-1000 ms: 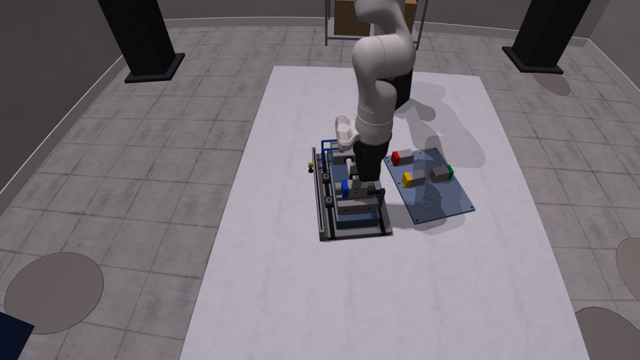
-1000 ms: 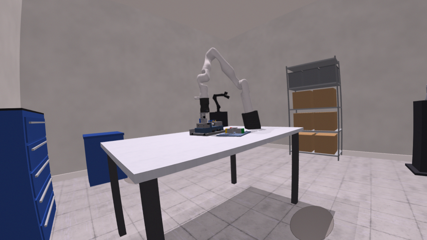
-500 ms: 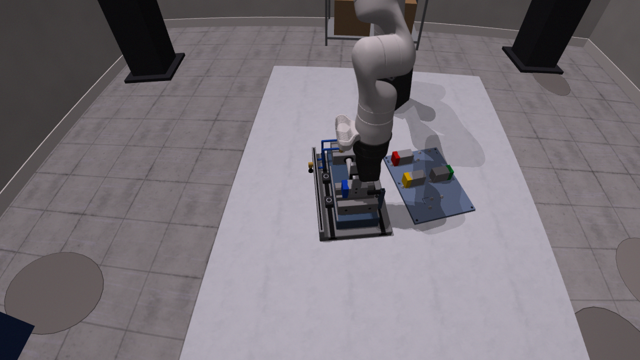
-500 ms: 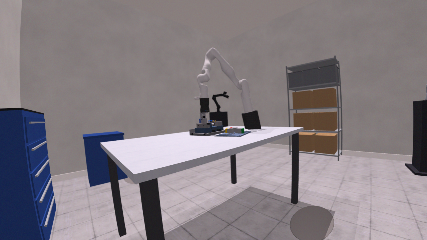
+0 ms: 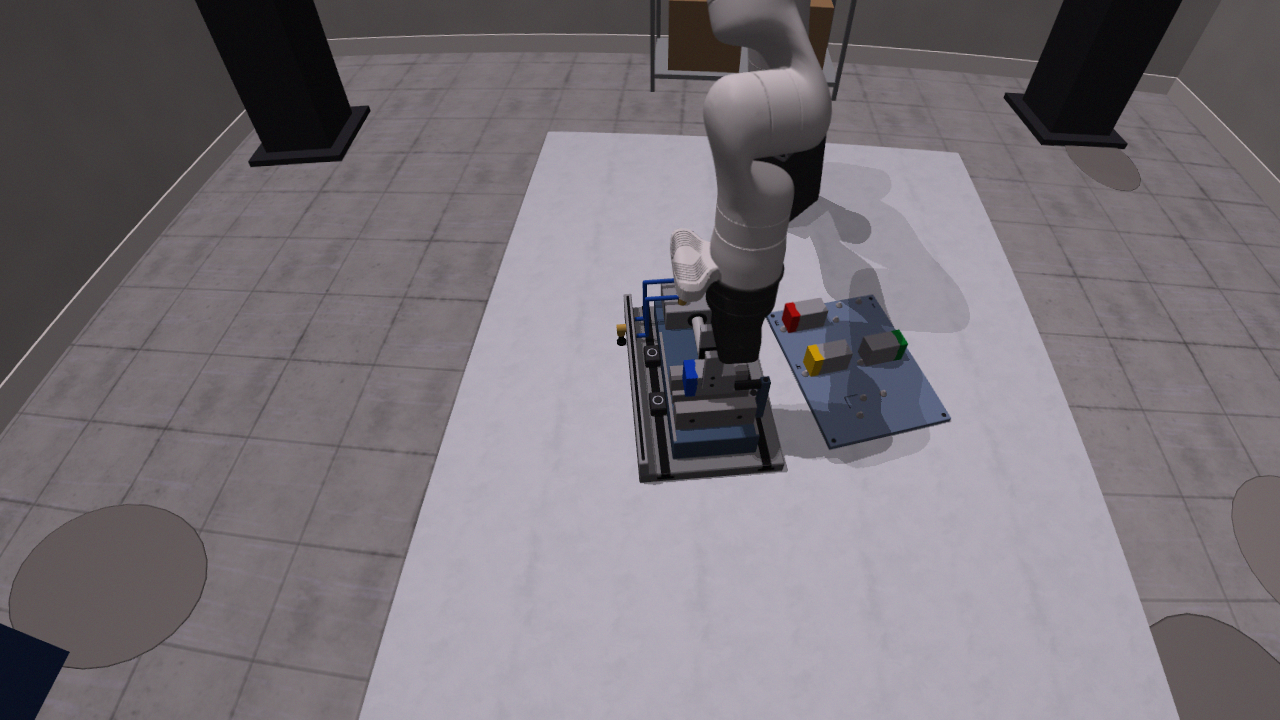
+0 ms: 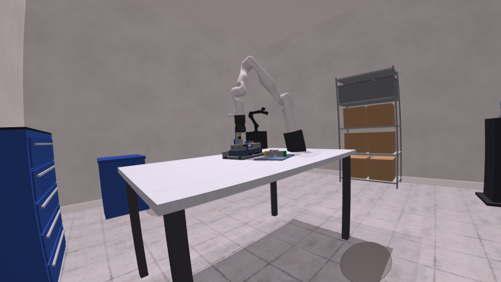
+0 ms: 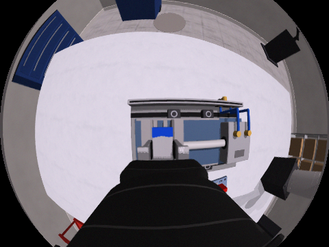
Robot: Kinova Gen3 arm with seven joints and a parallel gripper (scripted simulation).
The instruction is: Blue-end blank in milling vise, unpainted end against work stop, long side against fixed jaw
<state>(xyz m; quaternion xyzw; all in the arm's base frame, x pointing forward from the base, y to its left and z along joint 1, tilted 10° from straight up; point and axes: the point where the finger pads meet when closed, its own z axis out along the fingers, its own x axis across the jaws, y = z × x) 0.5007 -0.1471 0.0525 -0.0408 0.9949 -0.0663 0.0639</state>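
My hand is 20 mm above the blue-ended blank. The rest, counted from my hand: vise base rail: 70 mm behind, 90 mm to the right, 100 mm below; then work stop rod: 10 mm behind, 50 mm to the left, 50 mm below; then fixed jaw: 30 mm ahead, 10 mm to the left, 60 mm below.
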